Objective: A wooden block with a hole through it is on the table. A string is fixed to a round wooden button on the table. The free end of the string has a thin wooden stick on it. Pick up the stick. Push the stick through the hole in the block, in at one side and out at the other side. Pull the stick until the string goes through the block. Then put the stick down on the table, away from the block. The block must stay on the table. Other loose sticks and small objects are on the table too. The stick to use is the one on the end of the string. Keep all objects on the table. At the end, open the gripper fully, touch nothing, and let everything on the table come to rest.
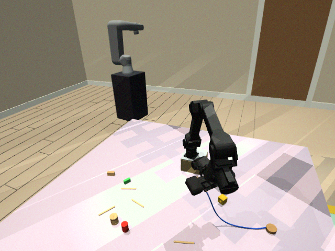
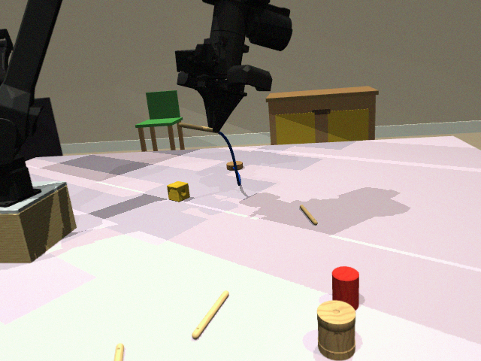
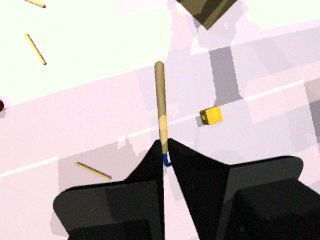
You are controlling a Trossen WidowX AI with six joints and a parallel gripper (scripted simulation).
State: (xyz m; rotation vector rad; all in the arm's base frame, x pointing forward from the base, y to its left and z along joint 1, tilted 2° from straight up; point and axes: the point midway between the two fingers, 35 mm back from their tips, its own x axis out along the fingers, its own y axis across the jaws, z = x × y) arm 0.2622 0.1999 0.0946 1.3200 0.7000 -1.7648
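Right now the yellow block is 110 mm behind my gripper tip, 50 mm to the left of it and 120 mm below it. The rest, counted from my gripper tip: red cylinder 230 mm ahead, 230 mm to the right, 120 mm below; then round wooden button 70 mm behind, 260 mm to the left, 130 mm below; then thin wooden stick 10 mm behind, 10 mm to the right, 10 mm above.
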